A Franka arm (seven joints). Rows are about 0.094 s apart.
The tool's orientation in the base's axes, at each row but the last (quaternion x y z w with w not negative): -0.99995 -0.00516 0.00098 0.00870; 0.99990 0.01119 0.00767 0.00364; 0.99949 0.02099 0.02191 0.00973; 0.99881 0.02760 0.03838 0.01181; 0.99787 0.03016 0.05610 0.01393; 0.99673 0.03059 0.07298 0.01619; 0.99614 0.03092 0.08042 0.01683; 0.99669 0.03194 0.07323 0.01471; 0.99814 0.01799 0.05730 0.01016
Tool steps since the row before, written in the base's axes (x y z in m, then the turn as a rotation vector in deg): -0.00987 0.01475 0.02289 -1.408 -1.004 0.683; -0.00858 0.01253 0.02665 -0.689 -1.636 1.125; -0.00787 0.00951 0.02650 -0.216 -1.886 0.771; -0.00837 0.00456 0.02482 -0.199 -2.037 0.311; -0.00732 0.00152 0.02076 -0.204 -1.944 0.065; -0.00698 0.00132 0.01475 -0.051 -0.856 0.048; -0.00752 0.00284 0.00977 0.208 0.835 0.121; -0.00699 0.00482 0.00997 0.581 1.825 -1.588; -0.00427 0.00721 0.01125 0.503 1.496 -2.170
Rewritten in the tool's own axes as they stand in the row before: -0.00976 -0.01525 -0.02261 -1.420 0.977 -0.697; -0.00789 -0.01252 -0.02687 -0.708 1.629 -1.124; -0.00630 -0.00929 -0.02699 -0.262 1.891 -0.745; -0.00619 -0.00437 -0.02549 -0.289 2.031 -0.282; -0.00486 -0.00130 -0.02148 -0.315 1.930 -0.040; -0.00468 -0.00118 -0.01564 -0.098 0.853 -0.031; -0.00567 -0.00290 -0.01093 0.278 -0.816 -0.110; -0.00514 -0.00490 -0.01100 0.463 -1.839 1.611; -0.00269 -0.00710 -0.01180 0.307 -1.526 2.186
